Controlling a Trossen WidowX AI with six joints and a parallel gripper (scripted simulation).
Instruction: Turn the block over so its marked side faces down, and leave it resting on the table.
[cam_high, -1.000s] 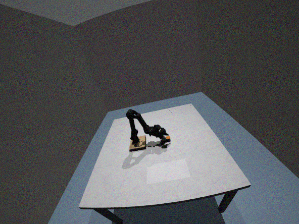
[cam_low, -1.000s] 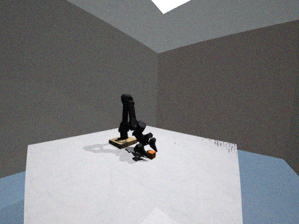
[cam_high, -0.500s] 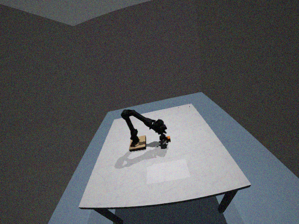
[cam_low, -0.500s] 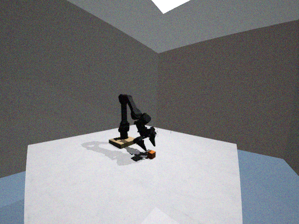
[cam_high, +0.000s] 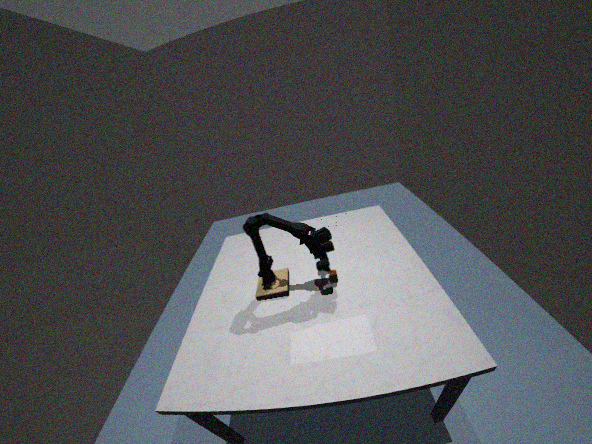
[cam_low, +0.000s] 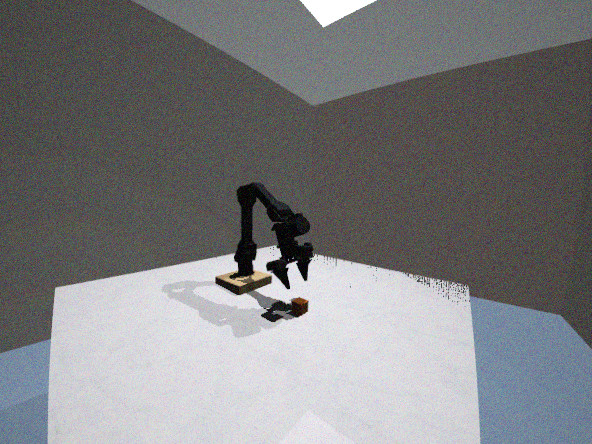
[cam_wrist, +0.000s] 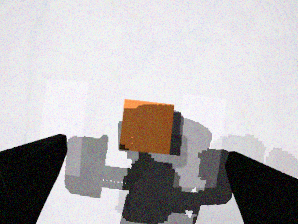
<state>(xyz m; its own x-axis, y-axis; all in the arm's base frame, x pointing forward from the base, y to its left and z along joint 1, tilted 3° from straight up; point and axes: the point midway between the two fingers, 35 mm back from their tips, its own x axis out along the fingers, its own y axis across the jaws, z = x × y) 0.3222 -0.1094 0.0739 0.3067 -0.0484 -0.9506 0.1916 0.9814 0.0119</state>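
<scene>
My gripper tip is now 7 cm above the orange block.
</scene>
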